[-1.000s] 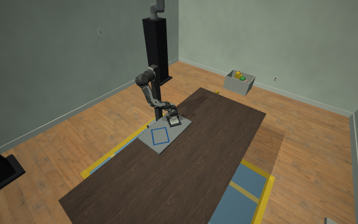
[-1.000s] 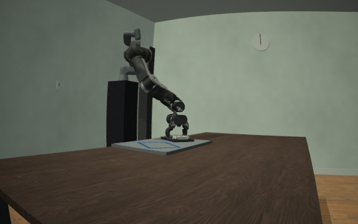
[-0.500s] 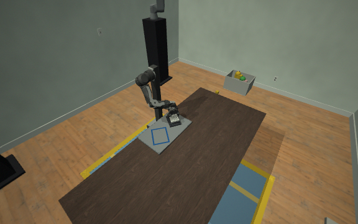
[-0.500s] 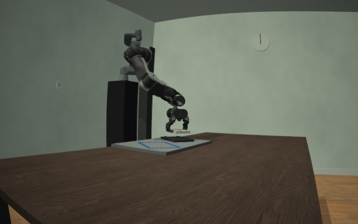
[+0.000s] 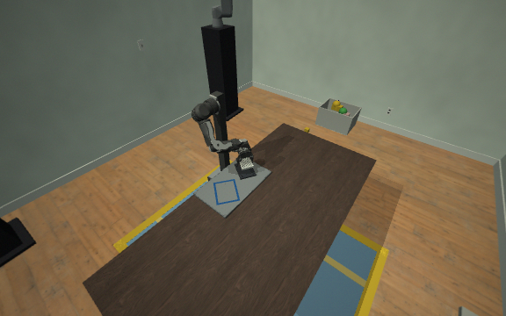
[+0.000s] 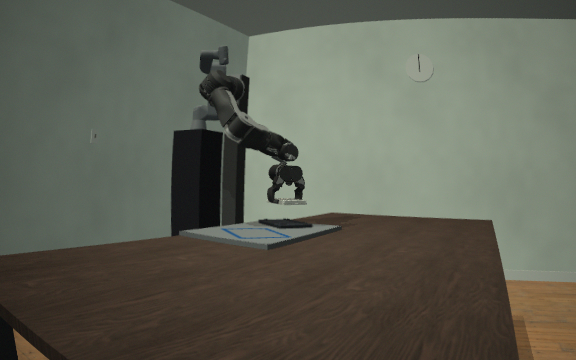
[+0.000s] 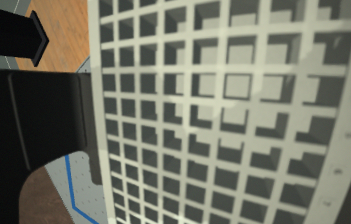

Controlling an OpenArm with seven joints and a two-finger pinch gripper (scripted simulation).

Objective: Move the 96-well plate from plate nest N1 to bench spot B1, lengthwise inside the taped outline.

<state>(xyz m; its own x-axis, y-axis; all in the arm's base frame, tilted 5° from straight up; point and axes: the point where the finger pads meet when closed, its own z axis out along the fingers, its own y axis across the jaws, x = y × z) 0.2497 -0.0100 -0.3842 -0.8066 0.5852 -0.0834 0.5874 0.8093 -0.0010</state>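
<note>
The black plate nest lies 80 mm below my hand. Also, from my hand: white 96-well plate (right at my hand).
</note>
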